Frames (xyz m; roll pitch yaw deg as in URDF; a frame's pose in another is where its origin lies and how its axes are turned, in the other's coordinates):
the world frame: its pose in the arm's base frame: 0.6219 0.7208 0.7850 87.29 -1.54 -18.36
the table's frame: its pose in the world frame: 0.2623 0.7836 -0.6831 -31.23 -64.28 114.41
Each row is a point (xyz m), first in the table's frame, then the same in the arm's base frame.
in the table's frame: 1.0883 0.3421 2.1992
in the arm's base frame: -0.2698 -0.1128 0.0432
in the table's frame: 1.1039 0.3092 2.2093
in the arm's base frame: -0.2515 -0.1457 0.0397
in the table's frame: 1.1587 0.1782 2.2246
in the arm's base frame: -0.1689 -0.2621 0.0450
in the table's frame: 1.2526 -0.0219 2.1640
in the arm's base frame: -0.0263 -0.4183 0.1332
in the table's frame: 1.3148 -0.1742 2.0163
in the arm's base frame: 0.1123 -0.4942 0.2878
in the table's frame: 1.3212 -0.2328 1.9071
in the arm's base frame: 0.1869 -0.4914 0.3869
